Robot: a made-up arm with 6 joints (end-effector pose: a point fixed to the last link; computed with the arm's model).
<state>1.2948 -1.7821 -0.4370 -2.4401 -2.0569 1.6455</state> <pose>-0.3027 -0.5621 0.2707 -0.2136 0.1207 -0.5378</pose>
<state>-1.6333 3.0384 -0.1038 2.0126 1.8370 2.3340</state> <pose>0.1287 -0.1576 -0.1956 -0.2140 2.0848 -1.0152</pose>
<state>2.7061 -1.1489 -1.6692 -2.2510 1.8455 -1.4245</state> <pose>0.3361 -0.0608 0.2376 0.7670 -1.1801 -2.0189</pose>
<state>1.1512 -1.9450 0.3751 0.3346 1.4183 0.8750</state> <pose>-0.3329 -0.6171 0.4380 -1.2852 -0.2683 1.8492</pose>
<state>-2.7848 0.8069 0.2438 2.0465 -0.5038 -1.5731</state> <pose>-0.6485 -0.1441 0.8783 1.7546 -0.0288 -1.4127</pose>
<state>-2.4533 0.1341 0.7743 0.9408 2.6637 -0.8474</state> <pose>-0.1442 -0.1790 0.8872 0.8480 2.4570 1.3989</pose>
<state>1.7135 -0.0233 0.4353 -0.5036 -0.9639 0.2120</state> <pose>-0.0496 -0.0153 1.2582 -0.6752 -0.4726 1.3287</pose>
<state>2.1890 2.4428 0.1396 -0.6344 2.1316 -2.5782</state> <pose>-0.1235 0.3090 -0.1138 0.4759 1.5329 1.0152</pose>
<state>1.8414 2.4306 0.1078 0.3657 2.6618 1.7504</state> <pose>-0.1231 0.2994 -0.0089 -0.7528 -1.9434 2.0625</pose>
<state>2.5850 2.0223 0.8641 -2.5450 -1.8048 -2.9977</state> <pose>-0.3161 0.0847 0.0414 0.6119 -0.9257 1.5943</pose>
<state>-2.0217 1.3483 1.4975 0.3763 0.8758 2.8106</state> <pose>-0.1383 -0.3586 0.1185 1.4824 -2.5863 -0.1401</pose>
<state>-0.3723 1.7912 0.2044 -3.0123 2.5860 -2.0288</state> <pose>0.5636 -0.1766 0.4214 -0.9429 -0.0214 0.4824</pose>
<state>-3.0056 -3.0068 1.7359 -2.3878 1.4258 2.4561</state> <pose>0.3971 0.1518 0.0721 -2.0715 -0.4426 -1.6262</pose>
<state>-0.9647 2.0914 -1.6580 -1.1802 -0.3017 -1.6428</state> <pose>0.3144 -0.2915 0.7266 -0.4173 -0.3072 2.5830</pose>
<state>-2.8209 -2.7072 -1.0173 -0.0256 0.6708 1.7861</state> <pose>-0.0288 0.0103 -0.3124 1.7411 -1.7542 0.2569</pose>
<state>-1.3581 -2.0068 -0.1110 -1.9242 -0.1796 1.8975</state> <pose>-0.1180 0.7648 0.0249 -1.2801 -0.9491 -1.6212</pose>
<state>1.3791 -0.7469 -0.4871 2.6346 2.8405 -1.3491</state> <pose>-0.2042 -0.4497 0.7228 -0.7184 -1.5014 -1.7340</pose>
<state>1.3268 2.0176 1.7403 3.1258 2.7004 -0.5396</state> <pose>-0.0140 0.3228 0.0961 -0.3305 -0.2140 -2.2521</pose>
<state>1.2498 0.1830 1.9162 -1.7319 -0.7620 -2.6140</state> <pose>-0.0481 0.4187 0.6283 -0.2230 -1.3979 -1.3470</pose>
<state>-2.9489 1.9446 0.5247 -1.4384 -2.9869 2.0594</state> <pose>-0.4611 -0.1059 0.2155 -0.3475 1.1157 0.7851</pose>
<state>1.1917 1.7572 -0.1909 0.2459 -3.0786 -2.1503</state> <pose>0.1743 0.5081 0.3732 1.3995 0.8556 -0.2422</pose>
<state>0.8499 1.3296 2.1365 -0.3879 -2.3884 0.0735</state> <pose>0.2366 0.3150 0.3408 -1.2543 1.3038 1.4313</pose>
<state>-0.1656 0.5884 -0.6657 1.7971 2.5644 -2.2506</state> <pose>0.1474 0.1341 1.0034 -2.4705 -0.5183 -1.2716</pose>
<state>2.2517 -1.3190 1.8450 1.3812 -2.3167 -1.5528</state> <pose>0.2206 -0.1645 0.6781 0.5884 2.1840 1.4959</pose>
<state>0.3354 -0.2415 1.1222 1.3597 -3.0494 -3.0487</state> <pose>-0.0289 0.0516 0.9236 -2.1325 -1.7303 0.1603</pose>
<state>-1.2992 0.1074 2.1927 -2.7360 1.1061 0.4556</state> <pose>0.0996 -0.3528 0.6796 -0.3480 -1.3768 1.5367</pose>
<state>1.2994 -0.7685 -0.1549 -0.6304 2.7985 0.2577</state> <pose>-0.0795 -0.4201 0.8305 -0.8809 2.3773 1.8045</pose>
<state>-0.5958 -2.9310 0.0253 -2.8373 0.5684 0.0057</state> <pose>-0.0705 0.1156 -0.3853 1.8562 -1.1010 0.7926</pose>
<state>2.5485 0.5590 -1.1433 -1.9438 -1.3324 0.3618</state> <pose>-0.0909 -0.1441 1.0826 -0.0367 -0.5434 0.4876</pose>
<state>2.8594 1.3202 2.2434 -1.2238 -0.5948 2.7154</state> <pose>-0.2456 -0.0384 0.1578 0.8937 -1.8217 0.5624</pose>
